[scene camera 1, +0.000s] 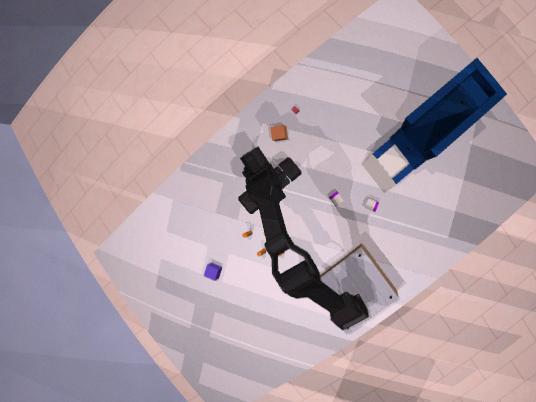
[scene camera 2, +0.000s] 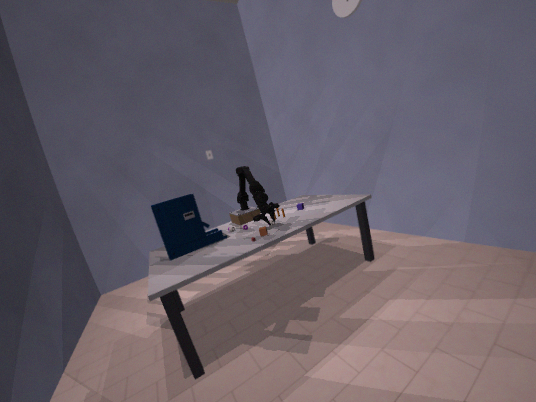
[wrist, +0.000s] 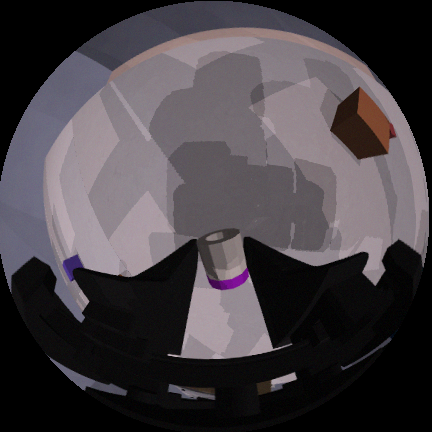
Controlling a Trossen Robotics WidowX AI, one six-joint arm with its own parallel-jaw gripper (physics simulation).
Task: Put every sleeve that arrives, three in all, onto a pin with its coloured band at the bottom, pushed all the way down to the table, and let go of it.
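Note:
My gripper is shut on a pale grey sleeve. The sleeve is tilted in the wrist view, its open end up and its purple band towards the bottom of that view. The arm hides it in scene camera 1; its height over the table is hard to tell. A second sleeve and a third sleeve lie apart on the table, each with a purple band. Orange pins stand beside the arm, one pin and another pin plainly visible; others are partly hidden by the arm.
An orange block and a small red cube are beyond the gripper. A purple cube is past the pins. A blue chute and a brown-edged box also stand there.

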